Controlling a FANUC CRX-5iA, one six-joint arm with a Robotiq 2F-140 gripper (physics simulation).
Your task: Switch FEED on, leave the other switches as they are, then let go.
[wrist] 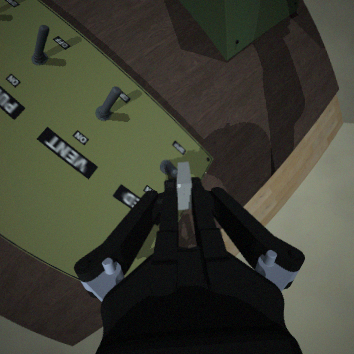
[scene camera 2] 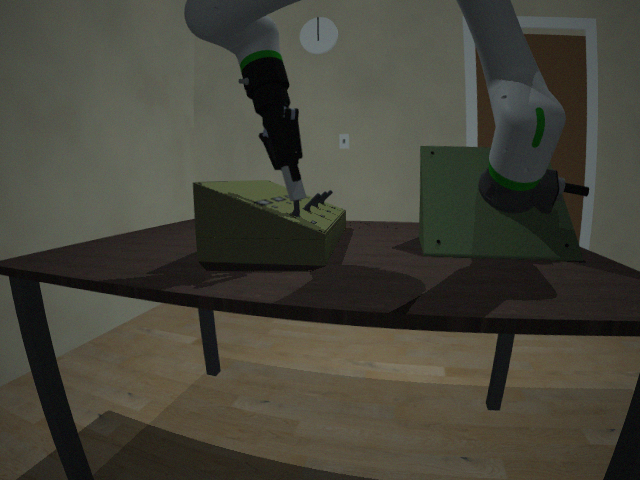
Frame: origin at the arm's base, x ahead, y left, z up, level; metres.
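Where they show: gripper, fingertip midpoint: [wrist: 183, 171] [scene camera 2: 298, 199]; arm's base at its link origin: [scene camera 2: 508, 189].
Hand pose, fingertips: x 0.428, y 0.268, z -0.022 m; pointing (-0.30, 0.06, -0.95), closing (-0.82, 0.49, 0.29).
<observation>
Things, the pixels of their top centre, and the offset from my fingertips. Level surfaces: height alone.
- FEED switch at its top centre: [wrist: 175, 172] [scene camera 2: 296, 190] 0.011 m ahead, 0.012 m right, 0.017 m up
- VENT switch at its top centre: [wrist: 107, 98] [scene camera 2: 312, 192] 0.026 m ahead, 0.132 m right, 0.008 m up
- PUMP switch at its top centre: [wrist: 33, 35] 0.054 m ahead, 0.248 m right, 0.008 m up
- dark table at its surface level: 0.119 m down
The yellow-green switch box [scene camera 2: 261, 240] [wrist: 55, 192] stands on the table. The FEED switch [scene camera 2: 296, 208] [wrist: 167, 167], nearest the box's corner, looks nearly upright in the scene view; the fingertips partly hide it in the wrist view. Its label [wrist: 128, 197] is partly covered. The VENT switch [wrist: 108, 104] and the PUMP switch [wrist: 41, 46] lean toward their OFF labels. My gripper [scene camera 2: 296, 194] [wrist: 183, 171] is shut and empty. Its fingertips are right at the top of the FEED lever, beside it in the wrist view; whether they touch cannot be told.
A green sloped housing [scene camera 2: 447, 201] [wrist: 235, 25] stands on the dark table [scene camera 2: 248, 297] [wrist: 215, 85], right of the switch box in the scene view. The arm's lower part [scene camera 2: 522, 129] stands at that housing. A door and a wall clock [scene camera 2: 318, 35] are behind.
</observation>
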